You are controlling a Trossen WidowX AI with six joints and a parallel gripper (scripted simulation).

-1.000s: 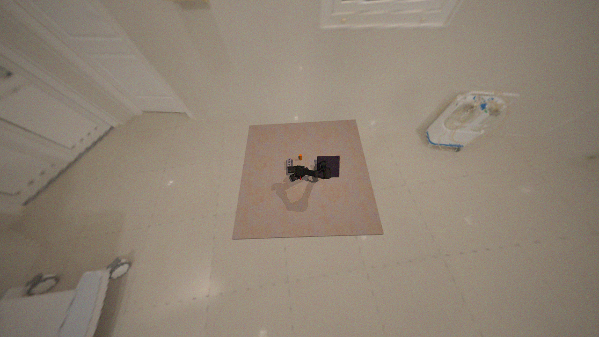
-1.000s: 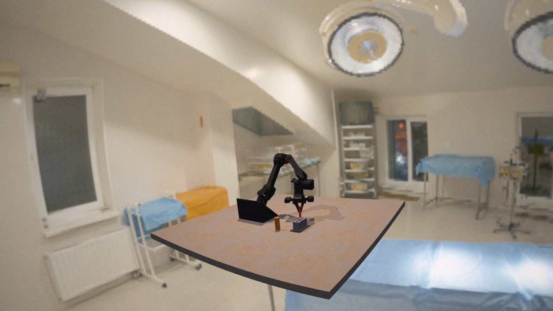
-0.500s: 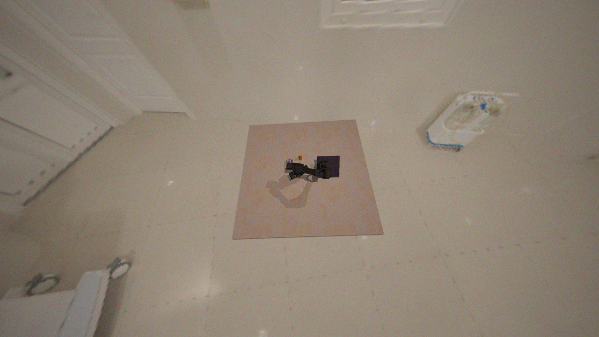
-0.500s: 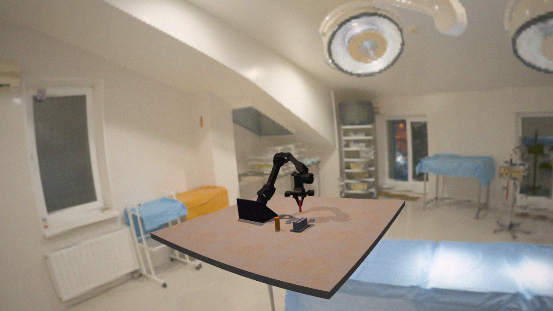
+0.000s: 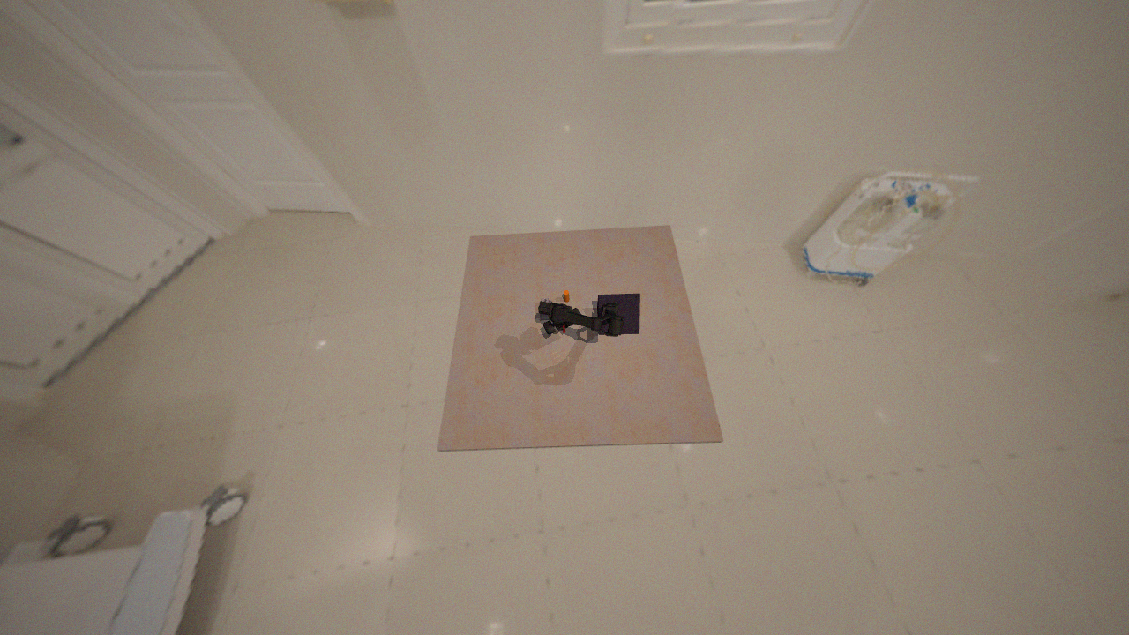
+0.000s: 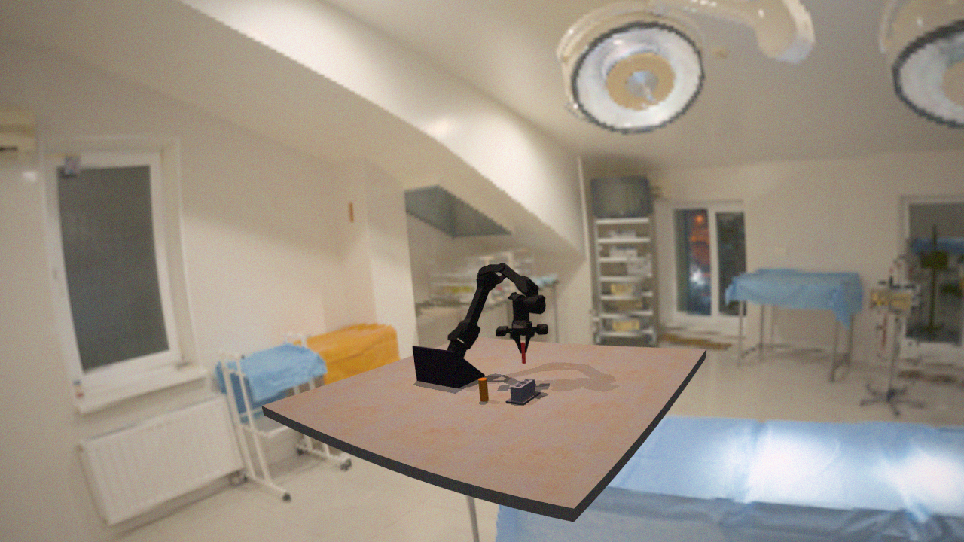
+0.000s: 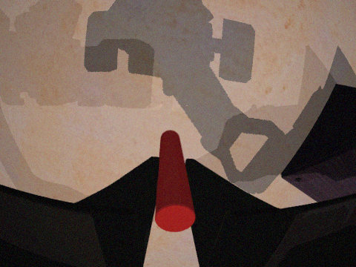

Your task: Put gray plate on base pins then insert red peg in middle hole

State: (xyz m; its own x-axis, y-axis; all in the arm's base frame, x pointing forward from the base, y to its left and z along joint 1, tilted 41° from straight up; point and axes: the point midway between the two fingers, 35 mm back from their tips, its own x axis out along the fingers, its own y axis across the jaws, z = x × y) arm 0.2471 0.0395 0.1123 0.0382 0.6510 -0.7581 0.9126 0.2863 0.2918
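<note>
My gripper tip is now 18 cm to the left of the gray plate, 10 cm short of it and 7 cm above it. Round my gripper tip: orange peg 24 cm to the right, 7 cm below, 2 cm behind; then gray base 18 cm to the right, 10 cm below, 10 cm ahead; then red peg right at my gripper tip.
</note>
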